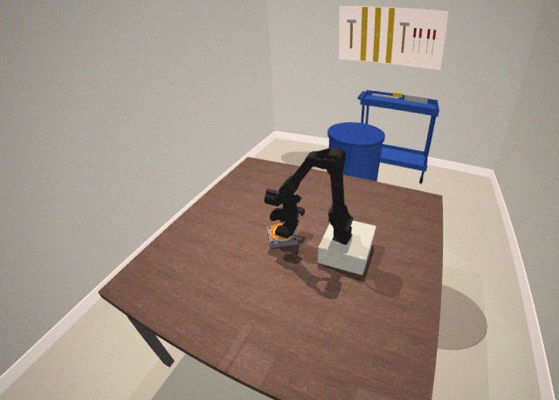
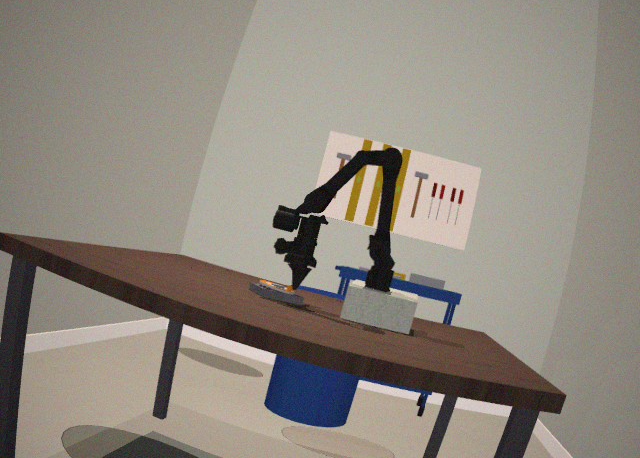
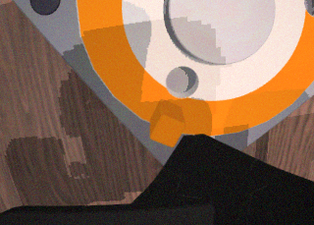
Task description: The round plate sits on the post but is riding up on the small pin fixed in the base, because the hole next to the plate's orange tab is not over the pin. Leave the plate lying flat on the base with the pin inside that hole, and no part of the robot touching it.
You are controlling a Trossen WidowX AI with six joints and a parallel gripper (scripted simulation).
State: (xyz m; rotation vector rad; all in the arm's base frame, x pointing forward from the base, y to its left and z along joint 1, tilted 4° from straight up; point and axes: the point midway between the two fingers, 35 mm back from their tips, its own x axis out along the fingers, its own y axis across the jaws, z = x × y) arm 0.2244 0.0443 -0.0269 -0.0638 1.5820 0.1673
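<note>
Right now my gripper tip is 3 cm short of the round plate. Round my gripper tip: base 5 cm ahead, 2 cm below, 1 cm to the right.
</note>
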